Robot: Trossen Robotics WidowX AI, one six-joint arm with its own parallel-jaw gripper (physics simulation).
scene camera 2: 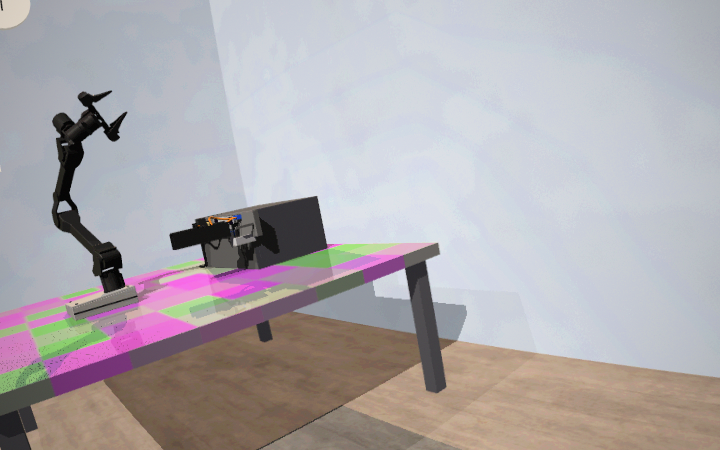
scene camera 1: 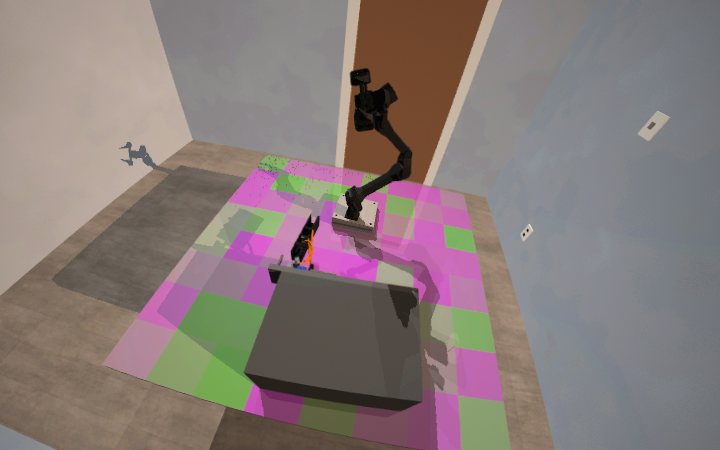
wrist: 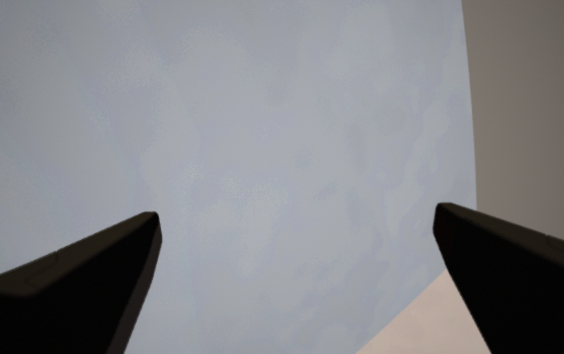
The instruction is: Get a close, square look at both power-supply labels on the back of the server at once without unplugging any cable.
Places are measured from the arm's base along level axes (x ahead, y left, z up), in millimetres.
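Pixels of known places: gripper, between the fingertips: (scene camera 2: 119, 101) (scene camera 1: 355, 93) (wrist: 298, 222); arm's base, origin of its link: (scene camera 2: 114, 289) (scene camera 1: 352, 215).
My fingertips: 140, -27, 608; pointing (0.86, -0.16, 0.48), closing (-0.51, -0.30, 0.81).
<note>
Ahead of a thing's pixels: the offset from my fingertips to its top centre, as dx, dy, dz. "*": to the spot under its first point.
The server (scene camera 1: 339, 334) (scene camera 2: 292, 233) is a large dark grey box on the table. Its back, with cables and brackets, faces the arm's base. Orange cables @(* +200, -68, -493) (scene camera 1: 311, 248) (scene camera 2: 218, 218) run beside a black bar-like part @(* +191, -105, -476) (scene camera 1: 302, 241) (scene camera 2: 191, 237) that sticks out from one side of the back. The power-supply labels cannot be made out in any view. My gripper (scene camera 1: 361, 99) (scene camera 2: 118, 101) (wrist: 298, 222) is open and empty, raised high above the table and well apart from the server. In the wrist view a blue-grey wall shows between the fingers.
The arm's pale base plate (scene camera 1: 366, 223) (scene camera 2: 103, 303) stands on the pink and green checkered table (scene camera 1: 472, 371) (scene camera 2: 339, 286), behind the server in scene camera 1. A brown door (scene camera 1: 419, 63) is behind the arm. A beige surface (wrist: 520, 100) shows at the right of the wrist view.
</note>
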